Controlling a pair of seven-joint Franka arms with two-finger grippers.
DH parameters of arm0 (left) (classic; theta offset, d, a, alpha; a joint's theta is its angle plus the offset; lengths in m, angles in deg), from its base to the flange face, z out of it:
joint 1: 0 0.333 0 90
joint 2: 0 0 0 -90
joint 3: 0 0.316 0.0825 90
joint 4: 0 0 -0.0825 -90
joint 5: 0 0.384 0 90
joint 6: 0 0 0.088 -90
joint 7: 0 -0.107 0 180
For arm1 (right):
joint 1: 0 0.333 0 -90
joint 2: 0 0 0 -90
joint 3: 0 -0.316 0.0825 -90
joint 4: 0 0 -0.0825 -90
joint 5: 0 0.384 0 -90
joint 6: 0 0 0.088 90
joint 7: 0 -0.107 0 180
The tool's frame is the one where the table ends.
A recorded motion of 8 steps. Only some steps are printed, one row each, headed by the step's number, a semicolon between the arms.
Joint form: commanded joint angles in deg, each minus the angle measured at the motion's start. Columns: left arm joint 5, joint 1, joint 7, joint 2, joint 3, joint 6, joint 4; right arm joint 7, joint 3, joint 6, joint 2, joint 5, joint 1, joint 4.
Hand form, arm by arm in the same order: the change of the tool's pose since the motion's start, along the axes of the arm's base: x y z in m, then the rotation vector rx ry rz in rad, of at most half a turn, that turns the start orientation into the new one. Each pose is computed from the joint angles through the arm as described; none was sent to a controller.
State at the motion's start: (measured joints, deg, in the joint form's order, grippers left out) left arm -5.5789 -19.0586 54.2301 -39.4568 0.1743 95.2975 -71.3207; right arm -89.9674 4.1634 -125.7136 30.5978 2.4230 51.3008 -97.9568
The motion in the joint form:
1: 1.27 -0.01 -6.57 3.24 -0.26 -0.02 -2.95; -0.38 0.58 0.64 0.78 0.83 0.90 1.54
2: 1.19 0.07 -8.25 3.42 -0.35 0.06 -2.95; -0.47 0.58 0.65 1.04 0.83 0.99 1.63
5: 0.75 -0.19 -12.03 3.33 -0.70 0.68 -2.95; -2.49 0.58 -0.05 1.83 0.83 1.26 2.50
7: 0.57 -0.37 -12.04 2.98 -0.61 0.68 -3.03; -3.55 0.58 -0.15 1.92 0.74 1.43 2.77
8: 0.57 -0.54 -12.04 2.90 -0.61 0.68 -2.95; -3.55 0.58 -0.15 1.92 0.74 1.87 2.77
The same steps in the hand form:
1: -0.0100 0.0030 0.0167 -0.0164 -0.0097 -0.1218; -0.0002 0.0078 0.0019 0.0057 0.0021 -0.0075
2: -0.0099 0.0030 0.0190 -0.0278 -0.0134 -0.1492; -0.0009 0.0087 -0.0004 0.0031 0.0039 -0.0074
5: -0.0111 -0.0043 0.0186 -0.0583 -0.0195 -0.2187; -0.0002 0.0145 -0.0021 0.0114 -0.0073 -0.0372
7: -0.0117 -0.0058 0.0138 -0.0586 -0.0117 -0.2194; -0.0008 0.0169 -0.0009 0.0137 -0.0120 -0.0516
8: -0.0122 -0.0078 0.0134 -0.0587 -0.0116 -0.2223; -0.0047 0.0204 -0.0009 0.0138 -0.0120 -0.0439

